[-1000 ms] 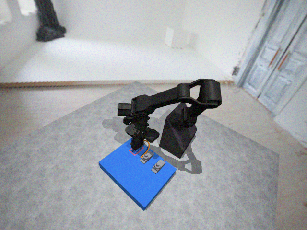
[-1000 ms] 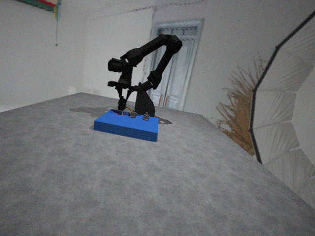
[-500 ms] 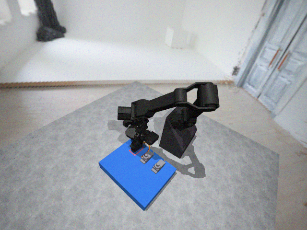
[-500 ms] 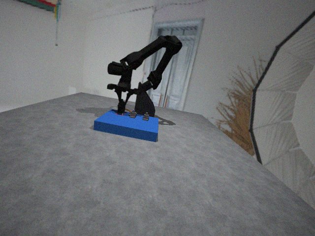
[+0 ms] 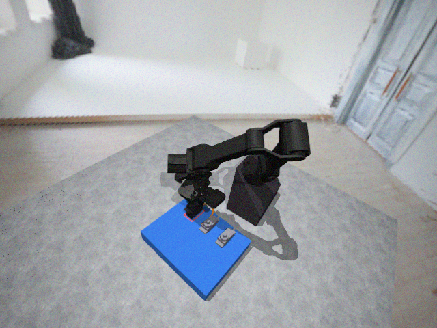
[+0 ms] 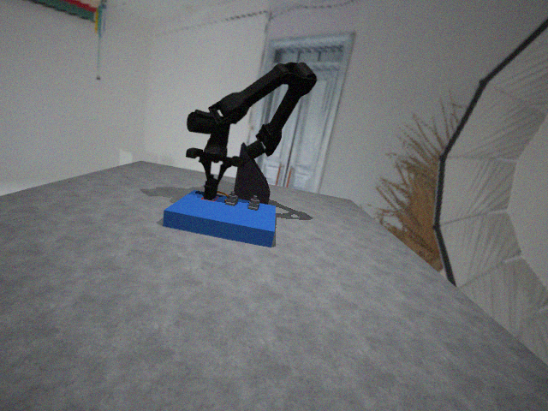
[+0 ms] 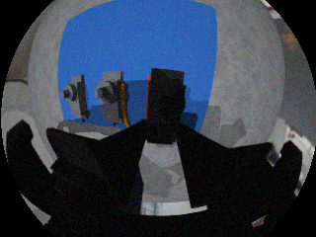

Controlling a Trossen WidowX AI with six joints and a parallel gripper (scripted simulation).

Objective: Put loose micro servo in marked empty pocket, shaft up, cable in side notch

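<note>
My gripper tip is now 130 mm short of the blue deck, 60 mm to the right of it and 70 mm above it.
</note>
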